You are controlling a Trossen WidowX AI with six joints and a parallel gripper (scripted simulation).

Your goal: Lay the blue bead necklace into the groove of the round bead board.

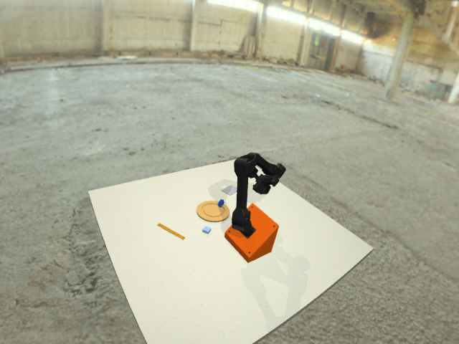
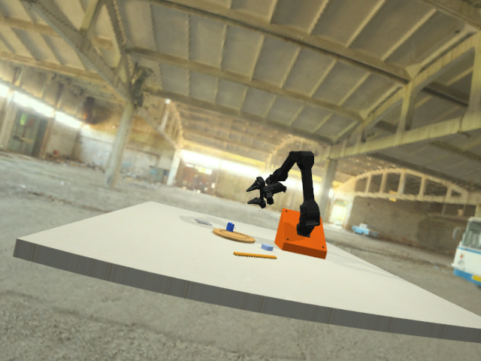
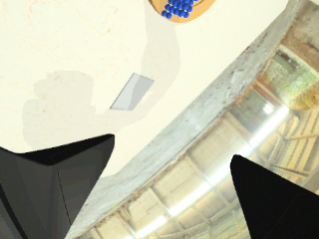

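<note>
My gripper tip is now 21 cm to the right of the round tan bead board, 18 cm above it and 4 cm short of it. The rest, counted from my gripper tip: flat grey tile (20 cm ahead, 19 cm below, 2 cm to the right); small light-blue block (33 cm to the left, 18 cm below, 10 cm behind).
</note>
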